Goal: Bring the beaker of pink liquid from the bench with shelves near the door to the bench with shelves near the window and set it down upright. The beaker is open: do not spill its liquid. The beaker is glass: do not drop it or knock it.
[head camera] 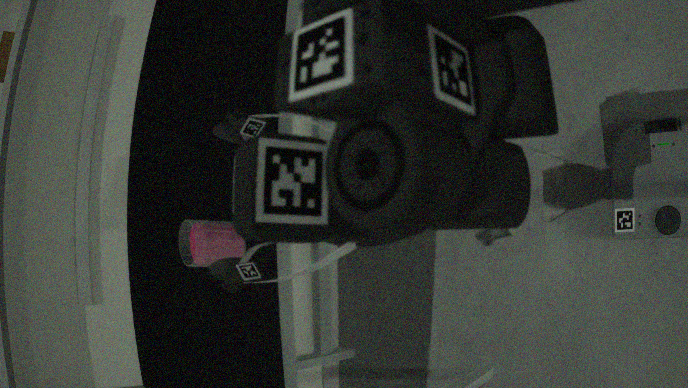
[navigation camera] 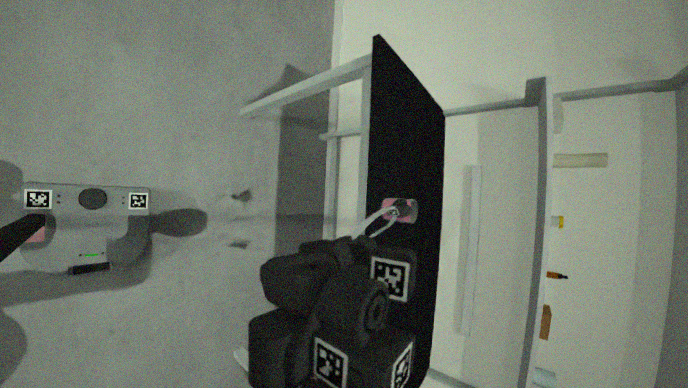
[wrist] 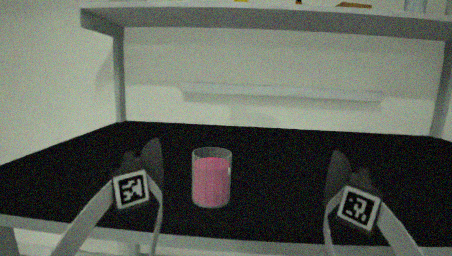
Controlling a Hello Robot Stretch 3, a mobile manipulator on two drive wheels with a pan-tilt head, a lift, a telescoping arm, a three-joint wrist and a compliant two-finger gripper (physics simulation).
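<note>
The glass beaker of pink liquid (head camera: 215, 243) (navigation camera: 411, 216) (wrist: 211, 181) stands upright on the black top of a bench (head camera: 175, 325) (navigation camera: 405, 125) (wrist: 280, 210). My gripper (head camera: 227, 202) (wrist: 243, 163) is open over the bench top, with its fingers wide apart. In the wrist view the beaker shows between the two fingers, nearer the left one, with a gap on both sides. In the head view the finger on the beaker's side overlaps its edge, and the gripper body hides part of its base end. In the navigation camera view a finger partly covers the beaker.
A shelf (navigation camera: 537, 200) (wrist: 270, 17) runs above the back of the bench. It bears a pale roll (navigation camera: 580, 160), a yellow-capped jar (navigation camera: 557, 221), a small brown bottle (navigation camera: 554, 275) and a brown block (navigation camera: 546, 322). My base (navigation camera: 90, 237) is on the floor before the bench.
</note>
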